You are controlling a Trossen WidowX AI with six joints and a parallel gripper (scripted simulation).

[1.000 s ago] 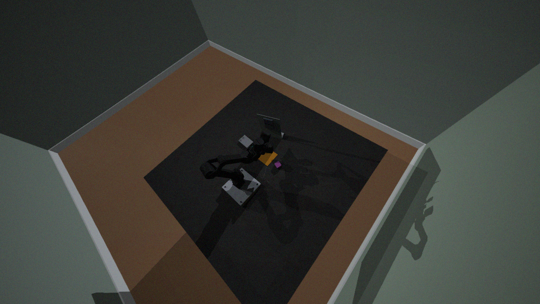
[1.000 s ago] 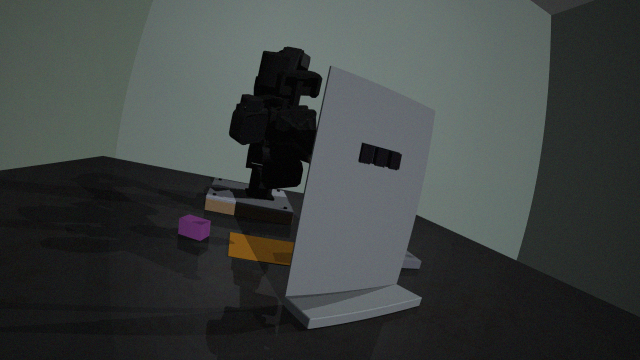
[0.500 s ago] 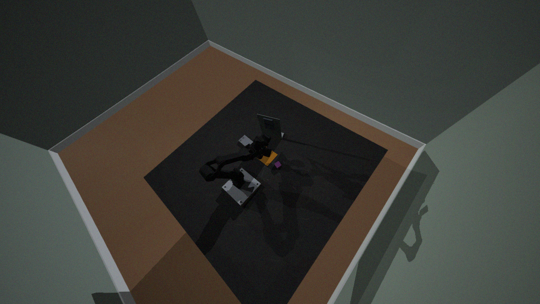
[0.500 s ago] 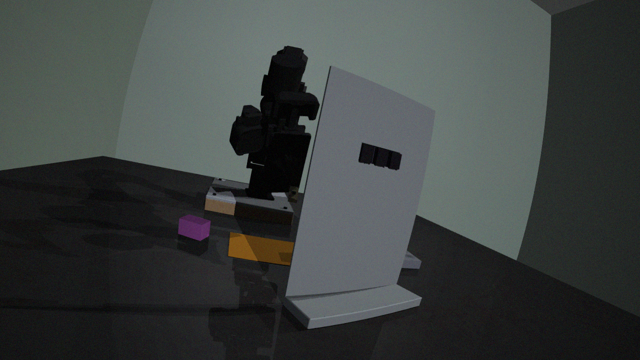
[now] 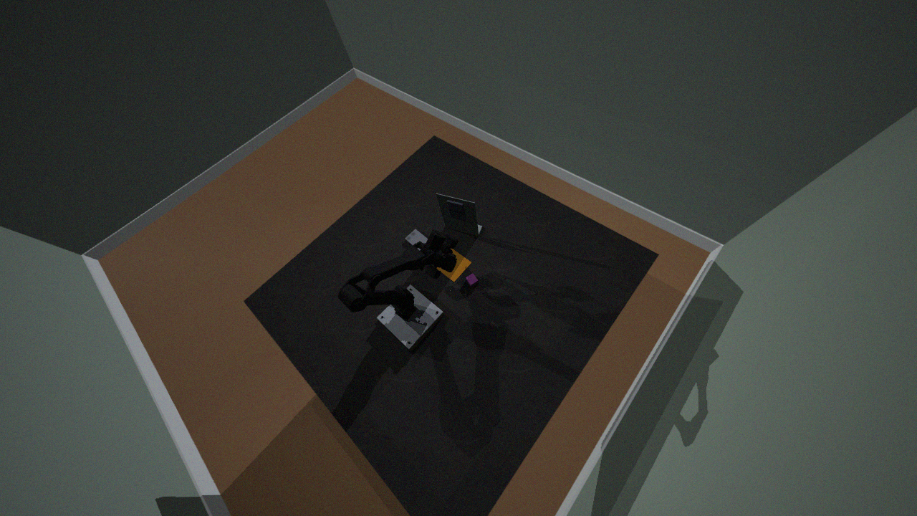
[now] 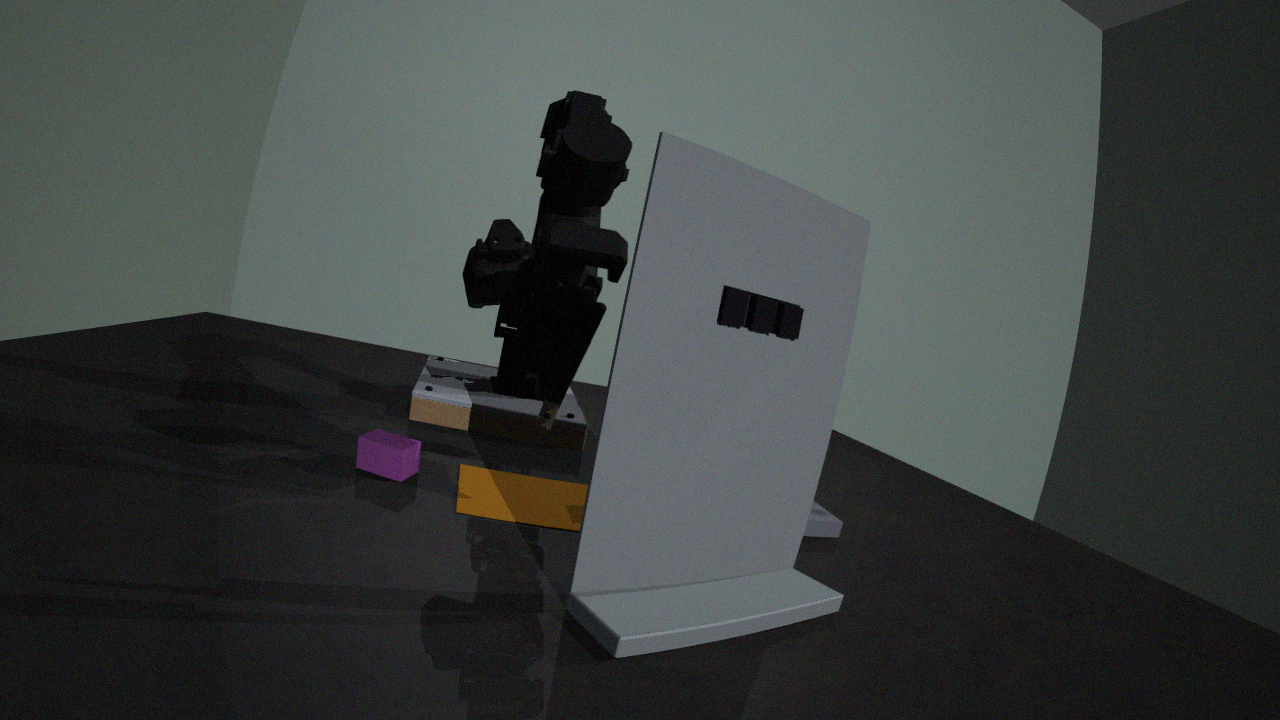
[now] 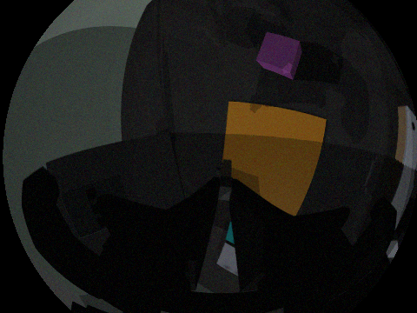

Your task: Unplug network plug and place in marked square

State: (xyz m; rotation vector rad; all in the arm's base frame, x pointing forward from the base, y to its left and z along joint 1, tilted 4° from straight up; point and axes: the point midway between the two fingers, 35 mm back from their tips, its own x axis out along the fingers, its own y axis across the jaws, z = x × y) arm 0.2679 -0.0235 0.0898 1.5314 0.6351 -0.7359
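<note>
The orange marked square lies 1 cm behind my gripper tip and 8 cm below it. From my gripper tip the other things lie so: upright panel: 16 cm ahead, 7 cm to the left, 3 cm above; then flat grey tile: 21 cm to the left, 7 cm below.
</note>
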